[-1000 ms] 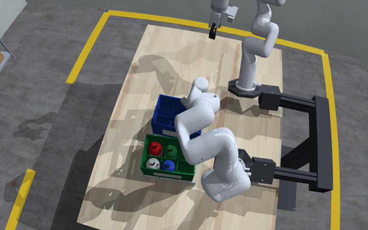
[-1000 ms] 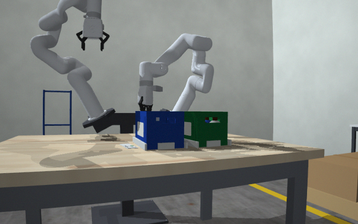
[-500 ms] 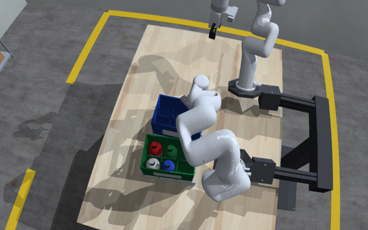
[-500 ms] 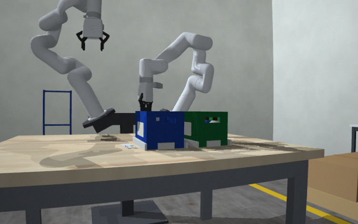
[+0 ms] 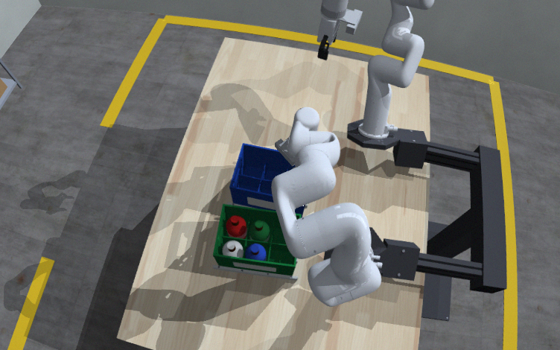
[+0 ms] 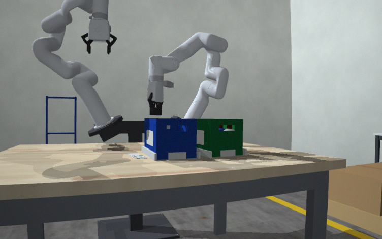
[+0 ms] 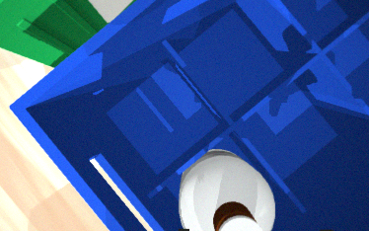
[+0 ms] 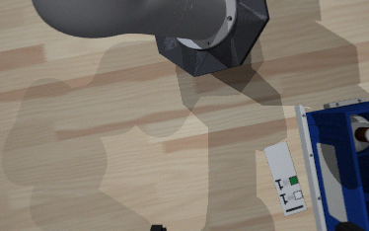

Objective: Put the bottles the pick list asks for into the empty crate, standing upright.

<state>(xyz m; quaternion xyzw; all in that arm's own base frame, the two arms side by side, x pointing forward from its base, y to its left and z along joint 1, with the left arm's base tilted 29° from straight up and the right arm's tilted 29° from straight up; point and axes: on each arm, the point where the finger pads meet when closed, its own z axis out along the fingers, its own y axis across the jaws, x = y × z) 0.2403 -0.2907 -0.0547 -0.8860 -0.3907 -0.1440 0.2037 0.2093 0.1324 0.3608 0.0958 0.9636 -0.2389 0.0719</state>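
Right now the green bottle is 24 cm to the left of my left hand, 12 cm below it and 9 cm ahead of it. From my left hand the other things lie so: green crate: 28 cm to the left, 12 cm below, 8 cm ahead; then blue crate: 12 cm below, 9 cm ahead, 4 cm to the left; then pick list: 21 cm below, 11 cm to the right, 9 cm ahead.
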